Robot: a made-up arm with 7 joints. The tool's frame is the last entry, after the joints. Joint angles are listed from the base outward. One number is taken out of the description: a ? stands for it. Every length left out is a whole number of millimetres.
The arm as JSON. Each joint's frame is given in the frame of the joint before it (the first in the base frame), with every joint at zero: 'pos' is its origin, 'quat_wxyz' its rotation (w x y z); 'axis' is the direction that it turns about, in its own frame. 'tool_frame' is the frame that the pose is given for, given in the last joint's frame.
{
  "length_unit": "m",
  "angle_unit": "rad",
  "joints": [
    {
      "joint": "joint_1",
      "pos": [
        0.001,
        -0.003,
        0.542
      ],
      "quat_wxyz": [
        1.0,
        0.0,
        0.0,
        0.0
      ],
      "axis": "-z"
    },
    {
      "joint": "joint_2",
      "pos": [
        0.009,
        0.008,
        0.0
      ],
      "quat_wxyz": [
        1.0,
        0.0,
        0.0,
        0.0
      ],
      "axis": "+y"
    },
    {
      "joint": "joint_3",
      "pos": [
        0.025,
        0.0,
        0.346
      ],
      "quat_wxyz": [
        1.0,
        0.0,
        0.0,
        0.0
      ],
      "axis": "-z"
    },
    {
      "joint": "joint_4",
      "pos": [
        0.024,
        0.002,
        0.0
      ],
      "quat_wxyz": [
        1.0,
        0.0,
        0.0,
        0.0
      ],
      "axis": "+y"
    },
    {
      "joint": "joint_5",
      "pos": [
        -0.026,
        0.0,
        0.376
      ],
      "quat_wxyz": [
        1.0,
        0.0,
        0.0,
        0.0
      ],
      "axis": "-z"
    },
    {
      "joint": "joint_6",
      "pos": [
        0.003,
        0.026,
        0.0
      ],
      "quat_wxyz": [
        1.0,
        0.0,
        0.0,
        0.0
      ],
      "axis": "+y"
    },
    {
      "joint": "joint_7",
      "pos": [
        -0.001,
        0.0,
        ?
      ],
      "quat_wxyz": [
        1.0,
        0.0,
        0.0,
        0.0
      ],
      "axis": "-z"
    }
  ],
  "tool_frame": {
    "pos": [
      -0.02,
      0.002,
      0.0
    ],
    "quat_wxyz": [
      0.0,
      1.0,
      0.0,
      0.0
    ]
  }
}
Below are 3 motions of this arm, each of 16 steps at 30 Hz.
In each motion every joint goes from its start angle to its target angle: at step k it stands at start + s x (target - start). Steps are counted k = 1, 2, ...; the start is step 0. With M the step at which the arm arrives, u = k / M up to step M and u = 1 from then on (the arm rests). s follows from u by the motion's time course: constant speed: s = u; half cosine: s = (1 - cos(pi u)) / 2; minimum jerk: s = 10 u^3 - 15 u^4 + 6 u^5.
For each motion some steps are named. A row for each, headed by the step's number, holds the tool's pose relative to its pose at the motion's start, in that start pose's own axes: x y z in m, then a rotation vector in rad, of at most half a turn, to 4 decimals.
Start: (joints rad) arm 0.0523 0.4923 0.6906 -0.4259 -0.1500 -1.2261 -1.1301
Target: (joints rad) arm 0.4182 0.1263 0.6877 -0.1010 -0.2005 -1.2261 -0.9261
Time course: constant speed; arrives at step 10
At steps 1, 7, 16:
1: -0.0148 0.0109 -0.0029 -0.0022 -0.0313 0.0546
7: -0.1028 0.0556 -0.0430 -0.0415 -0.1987 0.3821
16: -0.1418 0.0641 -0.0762 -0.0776 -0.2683 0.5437

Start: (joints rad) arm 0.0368 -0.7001 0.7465 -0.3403 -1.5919 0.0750 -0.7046
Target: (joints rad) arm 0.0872 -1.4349 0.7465 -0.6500 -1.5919 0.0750 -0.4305
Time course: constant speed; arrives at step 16
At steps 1, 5, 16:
1: 0.0071 -0.0412 -0.0007 -0.0580 -0.0147 0.0336
5: 0.0429 -0.2020 0.0189 -0.2912 -0.0659 0.1715
16: 0.1854 -0.5533 0.2370 -0.9438 -0.1380 0.5664

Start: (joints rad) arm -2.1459 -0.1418 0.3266 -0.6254 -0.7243 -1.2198 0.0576
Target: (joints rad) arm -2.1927 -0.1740 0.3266 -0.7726 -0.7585 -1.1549 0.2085
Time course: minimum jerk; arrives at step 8
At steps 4, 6, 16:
4: -0.0170 -0.0153 -0.0315 0.0170 0.0453 0.0244
6: -0.0324 -0.0266 -0.0556 0.0304 0.0807 0.0436
16: -0.0368 -0.0294 -0.0617 0.0339 0.0898 0.0486

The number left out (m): 0.069
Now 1 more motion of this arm.
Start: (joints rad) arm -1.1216 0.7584 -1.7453 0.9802 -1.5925 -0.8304 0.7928
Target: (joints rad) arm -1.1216 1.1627 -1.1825 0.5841 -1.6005 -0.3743 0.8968
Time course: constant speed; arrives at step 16
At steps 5, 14, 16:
5: -0.1192 0.0385 -0.0705 -0.0202 0.1238 -0.0603
14: -0.3196 0.1467 -0.1372 -0.0551 0.3563 -0.0410
16: -0.3586 0.1739 -0.1422 -0.0600 0.4041 -0.0139

